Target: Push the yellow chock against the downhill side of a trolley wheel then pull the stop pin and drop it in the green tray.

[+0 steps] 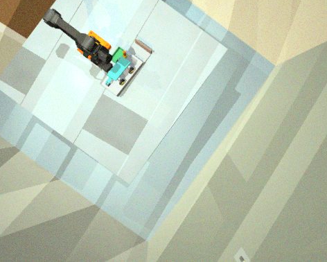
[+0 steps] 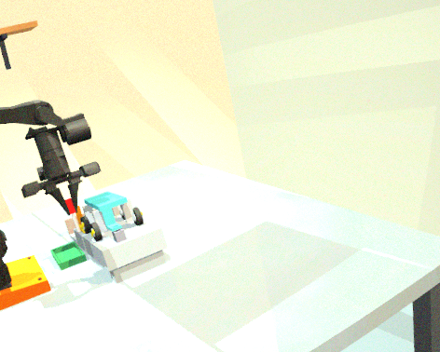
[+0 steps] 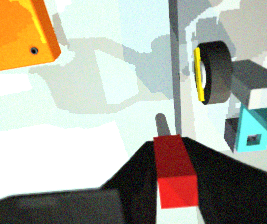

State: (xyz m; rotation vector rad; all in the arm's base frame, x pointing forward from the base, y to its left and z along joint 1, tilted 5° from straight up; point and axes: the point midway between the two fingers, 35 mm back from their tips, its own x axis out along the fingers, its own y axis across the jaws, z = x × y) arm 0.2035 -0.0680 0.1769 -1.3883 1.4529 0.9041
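Now: the green tray 17 cm below my gripper tip and 16 cm to the left of it. Round my gripper tip: grey ramp 12 cm below, 10 cm ahead, 5 cm to the left; red-headed stop pin right at my gripper tip; cyan trolley 10 cm ahead, 6 cm below, 5 cm to the left.
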